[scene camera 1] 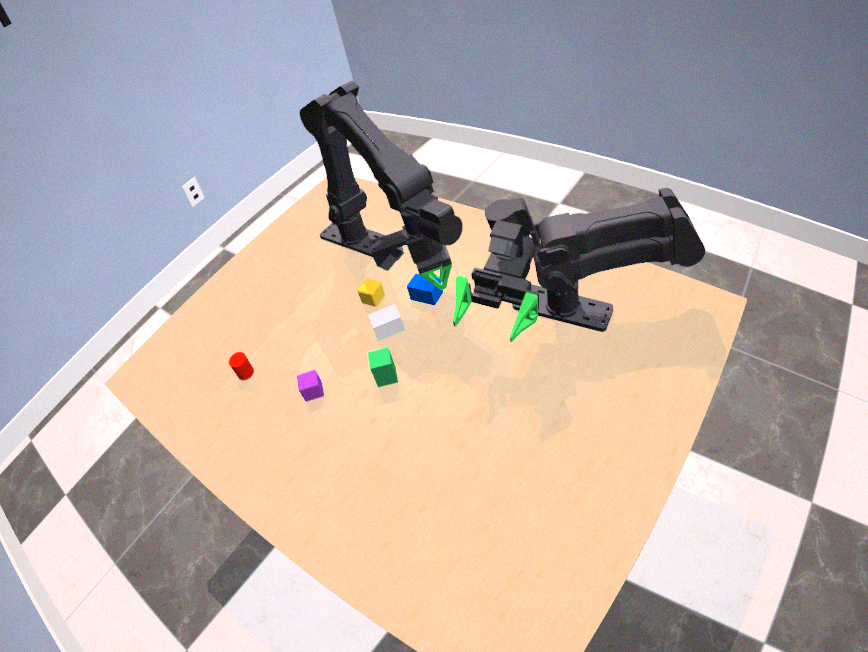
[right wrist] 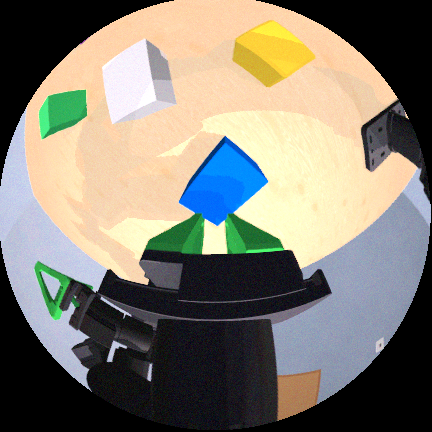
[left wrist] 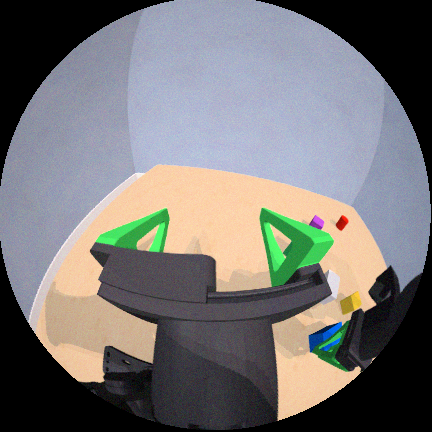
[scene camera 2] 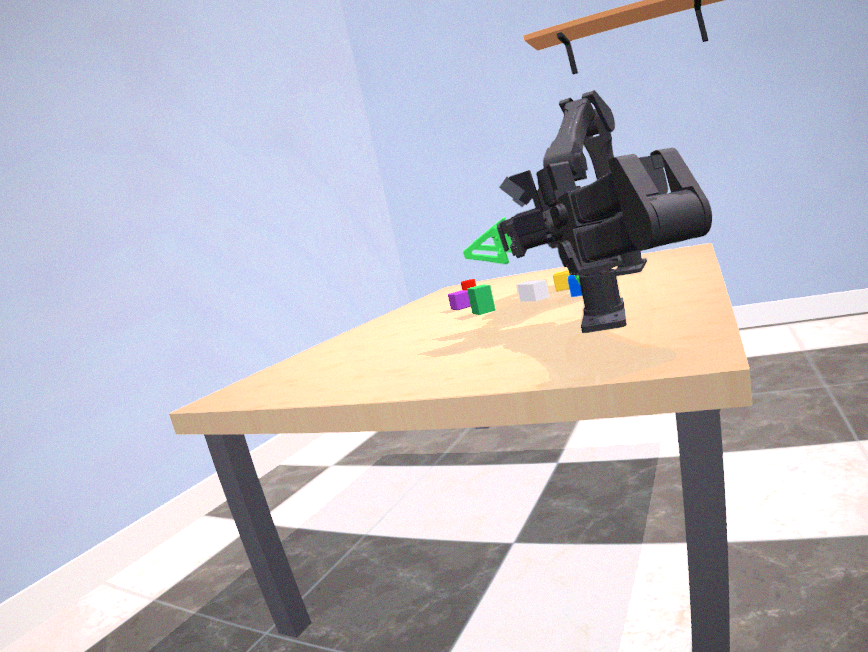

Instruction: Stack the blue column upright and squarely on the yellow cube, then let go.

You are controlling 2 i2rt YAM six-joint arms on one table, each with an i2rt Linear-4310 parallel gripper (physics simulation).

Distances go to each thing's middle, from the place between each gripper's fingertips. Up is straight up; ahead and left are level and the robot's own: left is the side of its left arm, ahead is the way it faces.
I see the yellow cube (right wrist: 268, 51) 130 mm to the right of my right hand and 80 mm ahead of it. Also, from my right hand: green cube (scene camera 1: 382, 366) (230 mm ahead, 20 mm to the left, 10 mm above); then white cube (scene camera 1: 386, 322) (130 mm ahead, 50 mm to the right); then blue column (scene camera 1: 419, 289) (30 mm to the right, 20 mm ahead).
Right now my left hand is 70 mm short of the green cube, 190 mm to the left of it and 120 mm above it. From my left hand the other things lie so: white cube: 30 mm behind, 260 mm to the right, 130 mm below; yellow cube: 80 mm behind, 340 mm to the right, 130 mm below; blue column: 140 mm behind, 240 mm to the right, 130 mm below.
